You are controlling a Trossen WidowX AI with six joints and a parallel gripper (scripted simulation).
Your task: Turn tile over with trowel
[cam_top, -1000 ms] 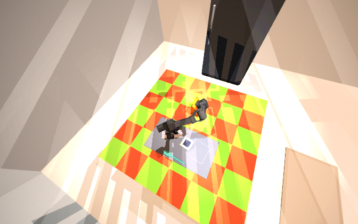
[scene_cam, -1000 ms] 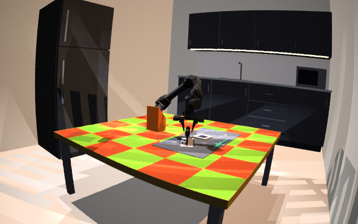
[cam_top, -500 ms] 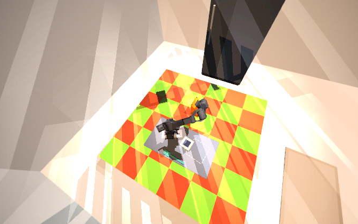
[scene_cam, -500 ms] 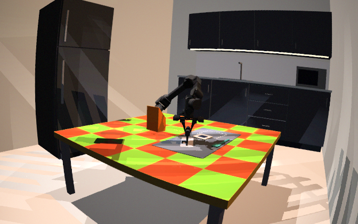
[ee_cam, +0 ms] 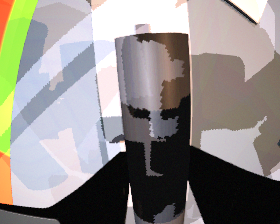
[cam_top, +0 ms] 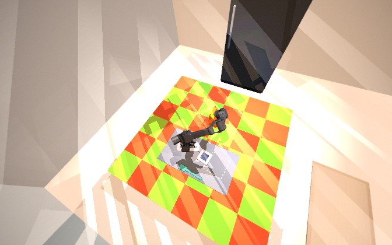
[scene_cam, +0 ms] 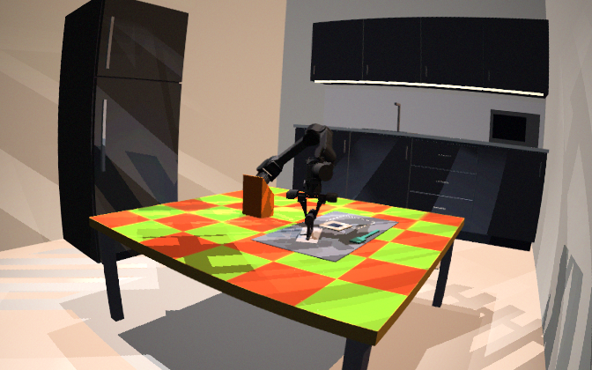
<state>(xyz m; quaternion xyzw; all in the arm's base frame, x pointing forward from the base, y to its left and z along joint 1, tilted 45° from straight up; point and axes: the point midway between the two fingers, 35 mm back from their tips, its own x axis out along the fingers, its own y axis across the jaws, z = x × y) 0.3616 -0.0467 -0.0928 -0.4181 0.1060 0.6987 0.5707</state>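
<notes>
The grey mat is 12 cm to the left of my gripper tip, 8 cm below it and 4 cm ahead of it. Also, from my gripper tip: white tile (17 cm to the left, 6 cm below, 1 cm ahead); teal trowel (18 cm ahead, 11 cm to the left, 6 cm below).
</notes>
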